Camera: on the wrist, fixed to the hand. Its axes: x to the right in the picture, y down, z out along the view.
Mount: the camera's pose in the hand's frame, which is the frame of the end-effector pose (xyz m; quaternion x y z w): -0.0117 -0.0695 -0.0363 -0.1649 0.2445 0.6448 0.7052
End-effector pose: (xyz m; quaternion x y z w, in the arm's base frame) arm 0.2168 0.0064 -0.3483 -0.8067 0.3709 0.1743 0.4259
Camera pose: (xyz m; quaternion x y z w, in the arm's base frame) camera 0.2597 0.0072 -0.2816 0.4425 -0.8570 -0.2614 0.0358
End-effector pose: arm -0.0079 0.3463 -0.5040 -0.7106 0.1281 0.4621 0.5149
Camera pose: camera 0.0506 0.3424 -0.4506 0.6164 -0.5982 -0.5052 0.0834
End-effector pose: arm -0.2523 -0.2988 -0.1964 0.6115 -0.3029 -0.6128 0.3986
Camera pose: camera -0.2253 -0.2499 -0.2526 0.3200 -0.4094 -0.0756 0.8511
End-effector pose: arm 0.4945 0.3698 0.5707 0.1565 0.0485 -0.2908 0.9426
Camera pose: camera 0.4457 0.3334 0.5199 0.0573 0.2117 0.4490 0.8662
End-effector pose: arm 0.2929 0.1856 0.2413 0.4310 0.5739 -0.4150 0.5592
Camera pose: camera 0.2160 0.2003 0.2537 0.6832 0.3319 0.2679 0.5927
